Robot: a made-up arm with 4 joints.
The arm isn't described. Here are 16 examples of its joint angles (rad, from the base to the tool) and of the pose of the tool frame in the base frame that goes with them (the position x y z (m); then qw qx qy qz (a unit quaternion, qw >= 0)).
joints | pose
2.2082 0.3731 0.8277 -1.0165 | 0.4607 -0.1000 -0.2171 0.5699 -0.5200 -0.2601 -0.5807
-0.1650 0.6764 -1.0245 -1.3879 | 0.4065 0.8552 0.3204 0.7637 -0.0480 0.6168 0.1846
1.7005 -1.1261 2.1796 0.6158 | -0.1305 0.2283 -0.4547 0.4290 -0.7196 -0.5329 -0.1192
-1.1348 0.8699 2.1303 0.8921 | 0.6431 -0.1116 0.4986 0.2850 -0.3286 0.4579 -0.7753
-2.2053 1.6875 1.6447 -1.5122 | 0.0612 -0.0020 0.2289 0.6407 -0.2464 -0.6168 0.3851
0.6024 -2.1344 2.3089 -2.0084 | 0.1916 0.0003 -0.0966 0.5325 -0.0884 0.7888 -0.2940
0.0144 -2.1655 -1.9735 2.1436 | 0.3444 0.1085 -0.0375 0.2233 -0.7727 -0.4230 -0.4172
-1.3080 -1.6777 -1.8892 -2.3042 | -0.2714 0.2198 -0.1884 0.4752 -0.7610 -0.3948 0.1981
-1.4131 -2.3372 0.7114 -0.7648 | -0.3431 -0.2099 0.2937 0.6610 0.2079 -0.2424 0.6790
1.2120 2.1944 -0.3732 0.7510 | 0.7567 0.3720 -0.0350 0.3040 -0.5631 -0.6034 -0.4759
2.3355 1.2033 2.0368 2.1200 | 0.7317 -0.2039 0.2335 0.8109 0.3196 0.4323 0.2310
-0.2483 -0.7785 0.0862 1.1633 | -0.6938 0.2409 0.3903 0.7569 0.2823 -0.5479 0.2173
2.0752 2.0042 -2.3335 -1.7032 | 0.6285 -0.3428 -0.2314 0.2241 -0.6223 0.4702 -0.5843
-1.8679 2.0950 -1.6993 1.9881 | 0.1328 -0.0184 0.7293 0.4504 0.3319 -0.4026 -0.7245
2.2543 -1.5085 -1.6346 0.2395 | -0.1035 0.3863 0.0795 0.1076 0.0520 0.8968 0.4261
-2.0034 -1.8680 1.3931 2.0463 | -0.6774 0.1361 0.2725 0.1035 0.5345 -0.5503 -0.6330
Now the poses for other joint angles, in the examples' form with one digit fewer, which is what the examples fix.
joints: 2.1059 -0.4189 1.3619 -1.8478
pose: 0.255 -0.322 -0.061 0.581 -0.287 0.114 -0.753
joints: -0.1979 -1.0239 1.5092 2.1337
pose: -0.468 0.716 0.107 0.487 -0.163 -0.834 -0.199
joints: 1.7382 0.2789 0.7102 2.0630
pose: 0.073 -0.342 -0.815 0.019 0.608 0.674 -0.419
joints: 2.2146 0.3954 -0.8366 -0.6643
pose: 0.172 -0.308 -0.670 0.349 -0.857 0.327 -0.192
